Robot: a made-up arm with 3 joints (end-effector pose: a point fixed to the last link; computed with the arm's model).
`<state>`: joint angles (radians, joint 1 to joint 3).
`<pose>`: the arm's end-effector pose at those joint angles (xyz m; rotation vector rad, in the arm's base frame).
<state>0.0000 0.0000 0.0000</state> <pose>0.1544 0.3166 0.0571 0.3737 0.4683 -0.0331</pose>
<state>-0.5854 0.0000 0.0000</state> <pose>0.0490 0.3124 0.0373 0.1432 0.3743 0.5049</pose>
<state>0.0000 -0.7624 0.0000</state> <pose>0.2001 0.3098 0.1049 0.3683 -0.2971 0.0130</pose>
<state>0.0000 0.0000 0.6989</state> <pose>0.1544 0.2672 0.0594 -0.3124 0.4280 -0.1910</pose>
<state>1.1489 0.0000 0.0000</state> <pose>0.2974 0.1755 0.0351 0.7770 0.5776 -1.1200</pose>
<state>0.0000 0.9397 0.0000</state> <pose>0.0735 0.3174 0.0603 0.3282 1.4114 -0.0892</pose>
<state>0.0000 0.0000 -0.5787</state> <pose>0.1544 0.3509 0.0801 0.9414 0.4732 0.1052</pose>
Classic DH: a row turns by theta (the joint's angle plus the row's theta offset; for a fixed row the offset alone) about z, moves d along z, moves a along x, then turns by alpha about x. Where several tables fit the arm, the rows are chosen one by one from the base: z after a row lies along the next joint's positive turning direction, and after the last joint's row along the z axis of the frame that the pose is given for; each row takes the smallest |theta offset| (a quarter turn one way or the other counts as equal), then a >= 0, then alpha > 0; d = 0 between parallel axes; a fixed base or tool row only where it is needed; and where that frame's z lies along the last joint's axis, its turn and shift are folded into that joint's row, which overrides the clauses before.
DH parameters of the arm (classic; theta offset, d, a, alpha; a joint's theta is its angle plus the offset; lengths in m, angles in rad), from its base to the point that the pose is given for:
base (fixed): -0.4834 0.4832 0.0374 -2.7821
joint 1: -0.4738 0.3992 0.0158 1.3769
joint 2: -1.4063 0.189 -0.01 1.5857
joint 3: 1.2877 -0.0723 -0.0078 2.0205
tool (fixed): -1.6999 -0.0798 0 0

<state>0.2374 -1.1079 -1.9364</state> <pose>0.1688 0.3380 0.1948 1.6593 -0.5073 1.2511</pose>
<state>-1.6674 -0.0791 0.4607</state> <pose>-0.0355 0.1782 -0.0113 -0.5509 -0.2994 1.3082</pose>
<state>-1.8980 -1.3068 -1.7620</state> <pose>-0.1468 0.0547 0.0382 -0.8235 -0.7883 -2.5824</pose>
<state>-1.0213 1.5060 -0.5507</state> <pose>-0.1083 0.2092 0.0268 -0.1720 1.7307 0.0995</pose>
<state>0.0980 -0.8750 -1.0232</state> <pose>0.1932 0.3516 0.1508 1.1602 -0.3693 0.5768</pose>
